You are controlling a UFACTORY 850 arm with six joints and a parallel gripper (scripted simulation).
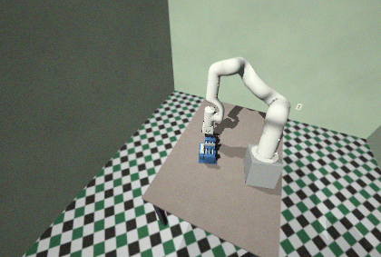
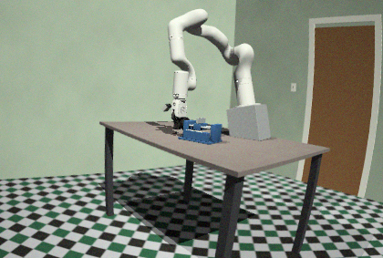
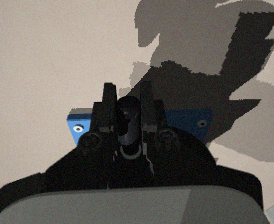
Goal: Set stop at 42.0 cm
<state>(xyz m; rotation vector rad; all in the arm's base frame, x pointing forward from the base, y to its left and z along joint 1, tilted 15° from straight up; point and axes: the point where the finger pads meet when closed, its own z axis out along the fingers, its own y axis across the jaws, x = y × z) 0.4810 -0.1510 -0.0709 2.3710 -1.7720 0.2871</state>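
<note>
Right now my hand is 5 cm past the stop block, 13 cm to the right of it and 3 cm below it.
</note>
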